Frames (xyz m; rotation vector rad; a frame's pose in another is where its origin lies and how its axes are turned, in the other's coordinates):
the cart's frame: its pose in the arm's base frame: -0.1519 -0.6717 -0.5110 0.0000 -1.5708 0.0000
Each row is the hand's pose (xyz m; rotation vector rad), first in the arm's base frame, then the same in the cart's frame.
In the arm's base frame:
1: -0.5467 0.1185 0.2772 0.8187 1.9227 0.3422
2: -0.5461 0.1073 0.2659 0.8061 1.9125 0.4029
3: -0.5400 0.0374 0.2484 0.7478 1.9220 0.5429
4: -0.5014 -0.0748 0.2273 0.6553 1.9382 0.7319
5: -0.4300 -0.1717 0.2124 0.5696 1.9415 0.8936
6: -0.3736 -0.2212 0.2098 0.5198 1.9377 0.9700
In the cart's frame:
1: 0.7882 0.7902 0.3948 -0.9380 -2.5151 0.3850
2: 0.7769 0.7790 0.3942 -0.9794 -2.5156 0.3266
3: 0.7594 0.7091 0.3881 -1.0383 -2.4934 0.1648
4: 0.7383 0.5969 0.3495 -1.0997 -2.4428 -0.0607
5: 0.7234 0.5000 0.2781 -1.1457 -2.3887 -0.2537
6: 0.7208 0.4505 0.2217 -1.1612 -2.3635 -0.3509

